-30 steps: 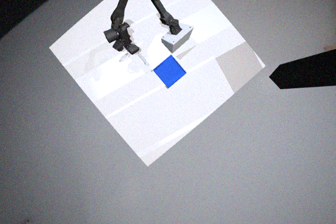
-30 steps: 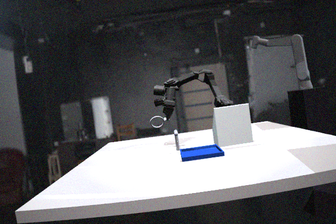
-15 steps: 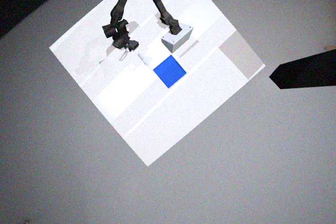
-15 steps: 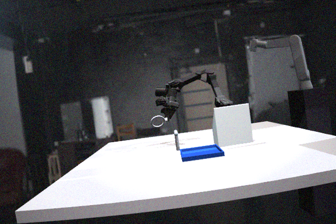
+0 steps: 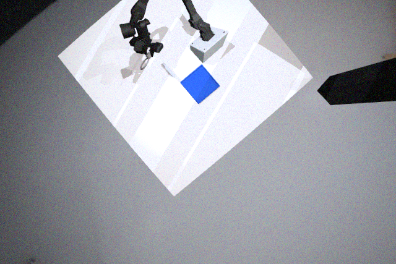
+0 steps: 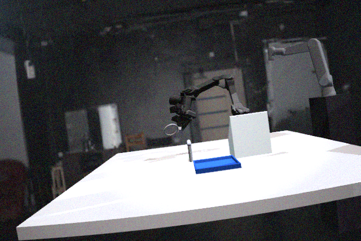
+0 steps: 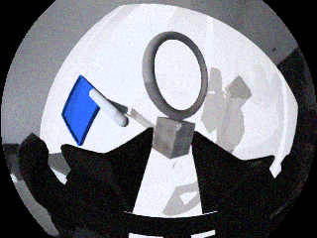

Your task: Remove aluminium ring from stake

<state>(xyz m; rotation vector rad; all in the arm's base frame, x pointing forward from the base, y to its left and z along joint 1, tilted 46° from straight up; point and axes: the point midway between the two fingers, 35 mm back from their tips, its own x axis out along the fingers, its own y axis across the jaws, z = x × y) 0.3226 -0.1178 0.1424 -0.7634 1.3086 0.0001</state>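
Now: gripper tip 4 cm short of the aluminium ring, 1 cm to the right of it and 1 cm below it. Round my gripper tip: blue tray: 11 cm behind, 32 cm to the left, 14 cm below.
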